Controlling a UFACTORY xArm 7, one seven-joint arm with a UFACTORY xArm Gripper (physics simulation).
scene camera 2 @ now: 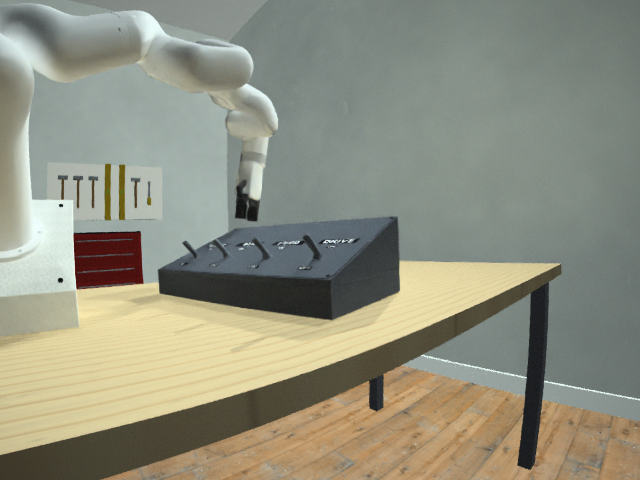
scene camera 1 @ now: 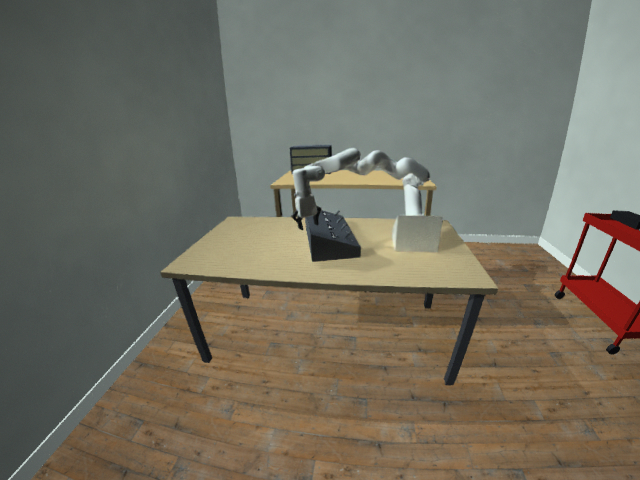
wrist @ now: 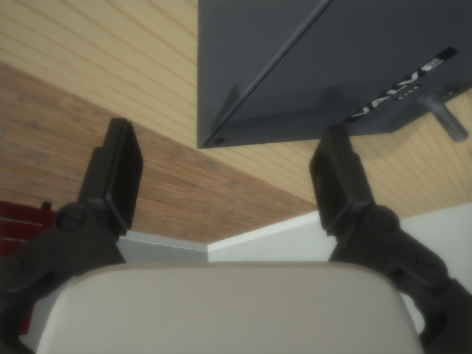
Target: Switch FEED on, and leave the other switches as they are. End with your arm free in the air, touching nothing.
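Pixels of known places: gripper, fingertip midpoint: (scene camera 2: pixel 246 219) (scene camera 1: pixel 308 227) (wrist: pixel 229 142); arm's base, origin of the base link: (scene camera 2: pixel 5 237) (scene camera 1: pixel 414 222).
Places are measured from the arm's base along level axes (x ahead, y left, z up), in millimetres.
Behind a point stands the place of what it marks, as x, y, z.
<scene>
The dark sloped switch panel (scene camera 1: pixel 334 251) {436, 216, -91} (scene camera 2: pixel 361 273) {524, -280, -84} (wrist: pixel 280 107) {533, 194, 4} stands on the table. In scene camera 2 the FEED label (scene camera 2: pixel 287 242) {516, -78, -29} is blurred, and the FEED lever (scene camera 2: pixel 262 249) {437, -111, -40} stands between the DRIVE lever (scene camera 2: pixel 313 246) {467, -228, -37} and another lever (scene camera 2: pixel 222 248) {404, 3, -36}. The levers lean similarly, toward the panel's low front side. The VALVE lever (wrist: pixel 444 118) {377, 125, -33} shows at the right in the wrist view, by the VALVE label (wrist: pixel 400 85) {454, 140, -30}. My gripper (scene camera 1: pixel 308 224) {566, 205, 38} (scene camera 2: pixel 247 211) {566, 205, 38} (wrist: pixel 229 142) {566, 205, 38} is open and empty, pointing down by the panel's high edge at the VALVE end. Contact is not visible.
The wooden table (scene camera 1: pixel 248 253) {938, 185, -143} (scene camera 2: pixel 129 356) {165, -283, -143} carries the panel and the white block (scene camera 1: pixel 417 233) {-7, 85, -31} (scene camera 2: pixel 38 263) {56, -50, -44} under my arm's base. A second table (scene camera 1: pixel 361 180) with a small rack stands behind. A red cart (scene camera 1: pixel 599 305) stands at the far right.
</scene>
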